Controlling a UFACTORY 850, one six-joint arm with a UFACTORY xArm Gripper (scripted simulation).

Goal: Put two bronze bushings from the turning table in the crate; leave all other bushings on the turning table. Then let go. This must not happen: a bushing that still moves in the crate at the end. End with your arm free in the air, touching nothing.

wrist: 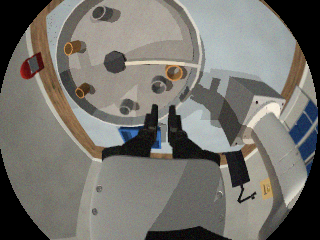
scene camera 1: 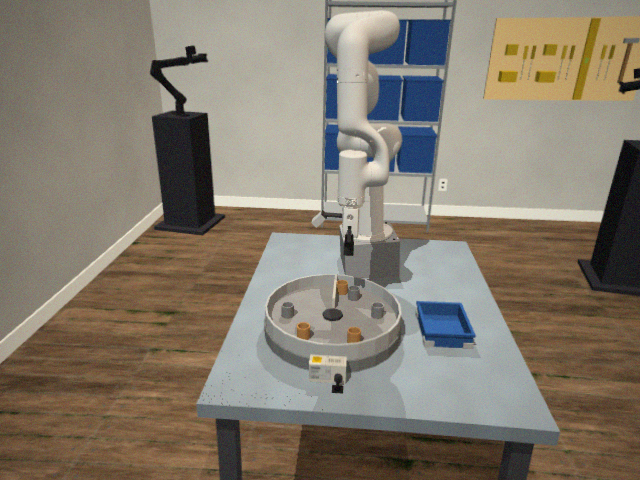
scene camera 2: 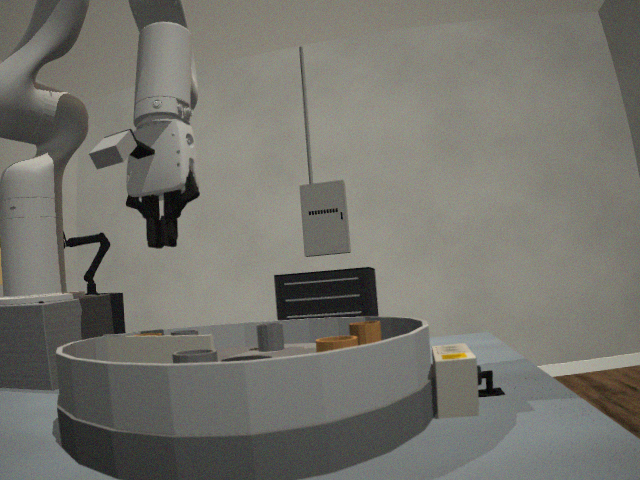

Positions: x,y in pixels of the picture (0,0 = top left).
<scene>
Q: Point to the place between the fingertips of the gripper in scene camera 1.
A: At 348,253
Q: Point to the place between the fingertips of the gripper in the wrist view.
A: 163,112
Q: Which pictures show the gripper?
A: The wrist view, scene camera 1 and scene camera 2: all of them.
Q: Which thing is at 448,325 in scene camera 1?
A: A blue crate.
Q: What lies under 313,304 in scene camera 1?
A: A turning table.
</scene>
